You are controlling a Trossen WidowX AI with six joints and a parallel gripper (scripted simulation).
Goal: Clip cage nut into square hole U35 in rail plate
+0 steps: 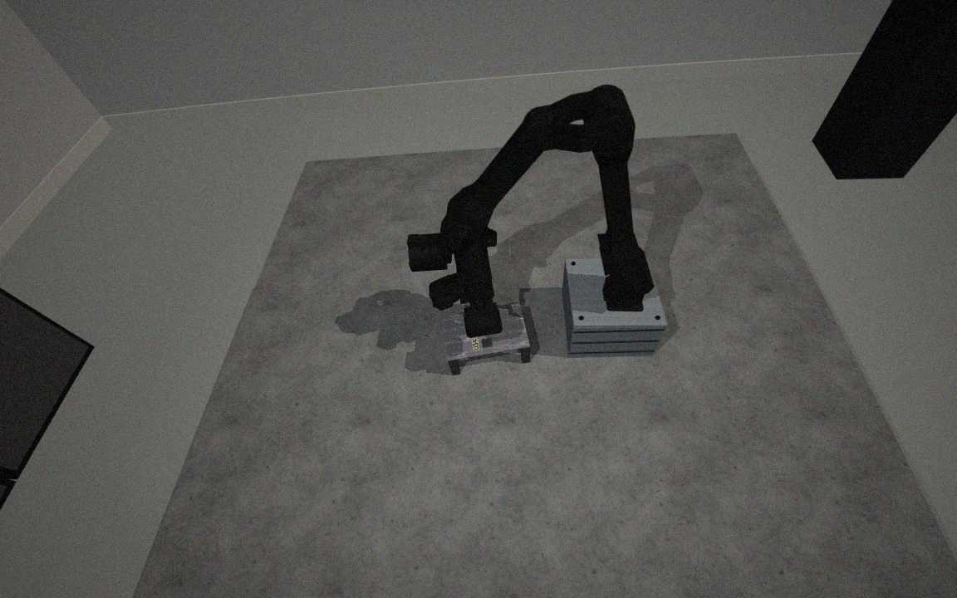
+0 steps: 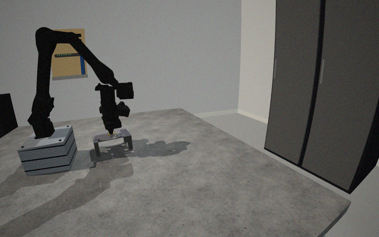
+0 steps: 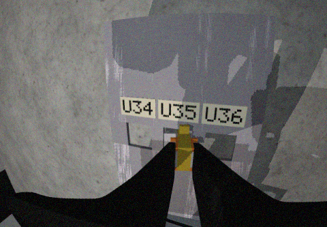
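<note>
My gripper tip is now 1 cm above the cage nut. Also, from my gripper tip: label 2 cm ahead, 1 cm to the left, 1 cm below.
</note>
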